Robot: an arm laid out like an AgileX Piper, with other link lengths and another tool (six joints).
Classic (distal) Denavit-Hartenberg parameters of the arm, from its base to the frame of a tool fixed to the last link. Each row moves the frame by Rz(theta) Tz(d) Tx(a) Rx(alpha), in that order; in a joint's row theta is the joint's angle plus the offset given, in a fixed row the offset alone. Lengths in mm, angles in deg.
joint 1: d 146.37; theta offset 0; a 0; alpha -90
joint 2: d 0; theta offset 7.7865; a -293.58; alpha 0
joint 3: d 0; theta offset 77.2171; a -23.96; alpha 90
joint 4: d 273.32; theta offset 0; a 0; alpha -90
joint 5: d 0; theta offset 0; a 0; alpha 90
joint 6: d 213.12; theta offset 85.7; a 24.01; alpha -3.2
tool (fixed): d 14.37; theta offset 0; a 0; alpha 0
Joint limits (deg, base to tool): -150..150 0..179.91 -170..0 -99.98..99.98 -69.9..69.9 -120..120
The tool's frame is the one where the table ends.
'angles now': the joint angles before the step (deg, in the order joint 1, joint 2, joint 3, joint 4, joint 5, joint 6). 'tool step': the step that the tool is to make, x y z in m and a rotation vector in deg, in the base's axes. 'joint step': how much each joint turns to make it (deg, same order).
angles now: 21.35 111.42 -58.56 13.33 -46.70 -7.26
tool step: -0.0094 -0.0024 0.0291 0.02 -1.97 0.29
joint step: 0.01 -4.36 1.18 -0.09 1.23 -0.85
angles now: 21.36 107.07 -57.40 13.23 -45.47 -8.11
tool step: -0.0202 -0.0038 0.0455 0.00 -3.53 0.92
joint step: 0.00 -7.19 2.26 -1.02 1.56 -0.77
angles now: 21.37 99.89 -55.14 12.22 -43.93 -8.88
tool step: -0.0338 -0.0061 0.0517 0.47 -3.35 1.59
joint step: 0.01 -9.91 3.21 -1.70 3.50 0.18
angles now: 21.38 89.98 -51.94 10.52 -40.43 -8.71
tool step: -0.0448 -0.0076 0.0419 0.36 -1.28 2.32
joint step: 0.00 -11.59 3.66 -2.40 6.83 1.44
